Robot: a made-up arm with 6 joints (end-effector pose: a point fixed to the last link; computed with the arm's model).
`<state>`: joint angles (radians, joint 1 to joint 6).
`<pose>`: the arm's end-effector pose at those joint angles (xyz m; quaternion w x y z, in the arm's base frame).
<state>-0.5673 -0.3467 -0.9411 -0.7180 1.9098 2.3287</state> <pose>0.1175 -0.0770 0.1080 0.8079 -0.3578 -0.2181 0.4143</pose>
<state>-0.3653 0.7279 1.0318 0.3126 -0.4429 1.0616</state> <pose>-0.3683 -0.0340 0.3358 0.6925 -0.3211 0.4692 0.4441</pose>
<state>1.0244 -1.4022 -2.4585 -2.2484 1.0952 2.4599</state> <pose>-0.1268 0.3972 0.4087 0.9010 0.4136 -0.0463 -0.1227</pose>
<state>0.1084 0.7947 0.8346 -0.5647 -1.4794 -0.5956</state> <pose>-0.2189 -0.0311 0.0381 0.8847 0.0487 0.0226 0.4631</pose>
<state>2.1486 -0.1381 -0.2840 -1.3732 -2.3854 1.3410</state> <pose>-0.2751 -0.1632 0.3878 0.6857 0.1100 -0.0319 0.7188</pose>
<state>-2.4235 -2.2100 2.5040 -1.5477 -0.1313 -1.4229</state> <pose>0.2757 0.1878 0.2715 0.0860 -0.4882 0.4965 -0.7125</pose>
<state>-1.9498 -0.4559 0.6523 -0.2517 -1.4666 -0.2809</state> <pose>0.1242 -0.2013 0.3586 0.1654 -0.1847 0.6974 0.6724</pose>
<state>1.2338 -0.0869 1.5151 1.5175 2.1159 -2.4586</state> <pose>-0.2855 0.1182 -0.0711 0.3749 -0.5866 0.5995 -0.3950</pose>
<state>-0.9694 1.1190 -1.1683 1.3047 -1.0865 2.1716</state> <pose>0.1048 0.3024 -0.0270 0.2310 -0.4018 0.8751 0.1393</pose>
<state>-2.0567 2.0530 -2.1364 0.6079 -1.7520 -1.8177</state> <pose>-0.0871 -0.0400 -0.0821 0.2853 -0.3943 -0.1764 -0.8556</pose>
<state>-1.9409 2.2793 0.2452 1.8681 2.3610 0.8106</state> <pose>0.2412 -0.1156 0.1851 0.3509 0.2613 -0.1112 0.8923</pose>
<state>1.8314 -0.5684 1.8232 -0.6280 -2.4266 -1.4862</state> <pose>-0.2385 -0.0394 -0.1575 0.9187 -0.3923 -0.0404 0.0227</pose>
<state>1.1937 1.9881 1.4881 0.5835 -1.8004 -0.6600</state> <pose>-0.0916 -0.1764 -0.1553 0.7188 -0.2710 -0.2275 0.5984</pose>
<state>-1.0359 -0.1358 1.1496 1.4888 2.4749 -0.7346</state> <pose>0.0539 0.1159 0.5313 0.6383 0.3568 -0.3342 -0.5946</pose>
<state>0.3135 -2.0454 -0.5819 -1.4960 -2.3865 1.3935</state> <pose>0.3125 0.1402 0.4214 0.8181 0.0105 0.5115 -0.2627</pose>
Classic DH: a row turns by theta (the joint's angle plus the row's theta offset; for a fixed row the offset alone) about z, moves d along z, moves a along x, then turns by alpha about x. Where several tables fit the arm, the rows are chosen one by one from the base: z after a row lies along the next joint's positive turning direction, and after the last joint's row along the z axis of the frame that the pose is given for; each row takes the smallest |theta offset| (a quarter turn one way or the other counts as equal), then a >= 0, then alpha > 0; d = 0 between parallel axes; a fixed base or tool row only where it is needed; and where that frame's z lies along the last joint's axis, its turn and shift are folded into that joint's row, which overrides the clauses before.
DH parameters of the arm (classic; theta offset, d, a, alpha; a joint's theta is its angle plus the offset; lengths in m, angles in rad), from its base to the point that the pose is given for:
base (fixed): 0 0.147 0 1.5708
joint 1: 1.5708 0.003 0.101 1.5708
joint 2: 0 0.002 0.09 1.5708
joint 3: 1.5708 0.008 0.018 -1.5708
joint 4: 1.5708 0.255 0.148 1.5708
joint 5: -1.4121 0 -0.076 3.1416
joint 6: -1.4121 0.107 -0.088 -1.5708
tool (fixed): 1.5708 0.057 0 0

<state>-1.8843 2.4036 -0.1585 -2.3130 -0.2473 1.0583</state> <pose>0.2179 0.2012 -0.1446 0.9249 -0.1446 -0.2024 -0.2876</pose>
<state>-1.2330 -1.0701 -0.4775 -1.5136 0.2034 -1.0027</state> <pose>0.2471 -0.0872 -0.0227 0.2755 0.1590 0.8492 0.4215</pose>
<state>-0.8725 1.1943 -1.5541 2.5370 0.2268 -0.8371</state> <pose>0.3780 -0.0514 0.1727 0.3969 -0.1405 0.3660 0.8299</pose>
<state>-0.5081 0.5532 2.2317 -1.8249 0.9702 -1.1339</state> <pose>-0.2134 -0.0841 0.4183 0.7651 -0.3832 -0.4582 0.2406</pose>
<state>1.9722 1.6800 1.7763 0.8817 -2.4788 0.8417</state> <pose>0.1106 -0.4052 -0.0005 0.2535 0.8849 0.3440 0.1855</pose>
